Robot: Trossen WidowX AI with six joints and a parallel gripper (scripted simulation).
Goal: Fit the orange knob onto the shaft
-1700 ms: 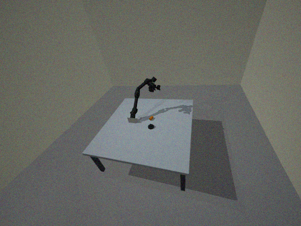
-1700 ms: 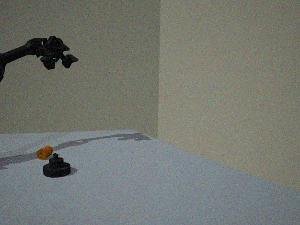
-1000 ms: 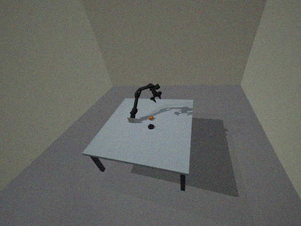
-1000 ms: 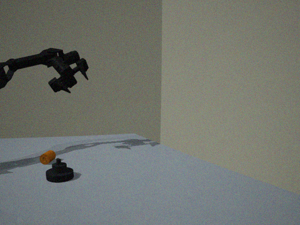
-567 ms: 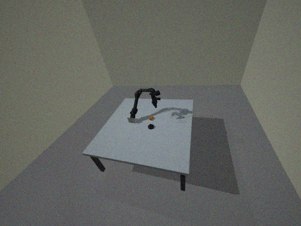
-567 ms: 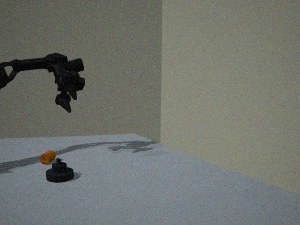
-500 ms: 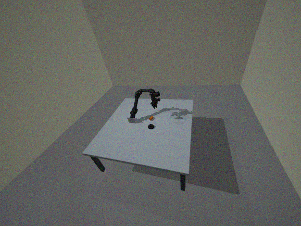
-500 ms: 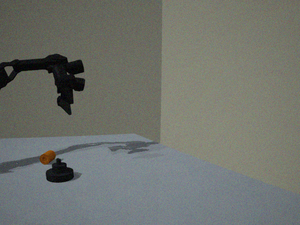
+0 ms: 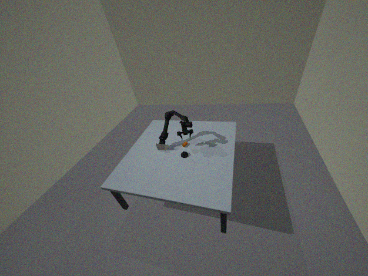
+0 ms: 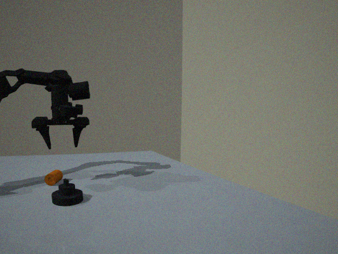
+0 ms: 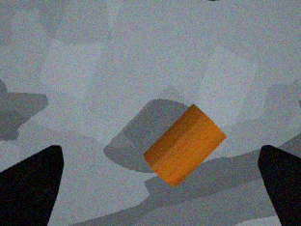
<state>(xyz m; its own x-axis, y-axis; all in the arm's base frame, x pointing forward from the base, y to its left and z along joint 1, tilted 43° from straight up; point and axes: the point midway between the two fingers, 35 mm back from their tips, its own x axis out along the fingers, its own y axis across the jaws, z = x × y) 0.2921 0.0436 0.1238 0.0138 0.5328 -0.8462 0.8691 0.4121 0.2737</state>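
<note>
My gripper tip is now 4 cm past the orange knob, 1 cm to the right of it and 10 cm above it. The rest, counted from my gripper tip: dark round pedestal (3 cm ahead, 15 cm to the right, 9 cm below).
</note>
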